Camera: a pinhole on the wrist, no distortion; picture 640 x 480 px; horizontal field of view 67.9 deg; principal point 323.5 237.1 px. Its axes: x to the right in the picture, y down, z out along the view. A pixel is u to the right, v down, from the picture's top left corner.
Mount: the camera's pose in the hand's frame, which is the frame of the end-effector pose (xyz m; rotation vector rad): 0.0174 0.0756 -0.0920 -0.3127 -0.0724 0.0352
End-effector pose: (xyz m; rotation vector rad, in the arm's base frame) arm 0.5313 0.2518 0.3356 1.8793 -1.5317 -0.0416
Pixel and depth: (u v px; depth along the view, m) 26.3 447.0 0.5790
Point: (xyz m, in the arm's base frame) -0.1484 0.3946 0.1673
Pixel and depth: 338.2 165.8 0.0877
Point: 0.4611 0.2372 0.3919
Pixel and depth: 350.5 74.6 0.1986
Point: 0.4227 0.1769 0.2907
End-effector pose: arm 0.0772 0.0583 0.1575 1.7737 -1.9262 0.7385
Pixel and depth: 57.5 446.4 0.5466
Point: -0.3280 0.1273 -0.3556
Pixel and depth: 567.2 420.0 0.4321
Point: -0.3028 -0.2581 0.0287
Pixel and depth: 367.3 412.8 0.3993
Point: -0.2506 -0.0961 -0.0524
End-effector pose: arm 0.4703 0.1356 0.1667 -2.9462 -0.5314 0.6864
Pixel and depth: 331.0 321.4 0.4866
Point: 0.4040 -0.1606 -0.1802
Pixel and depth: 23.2 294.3 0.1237
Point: 0.4435 -0.0053 0.1640
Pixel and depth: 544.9 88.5 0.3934
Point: 0.4973 0.1103 -0.2153
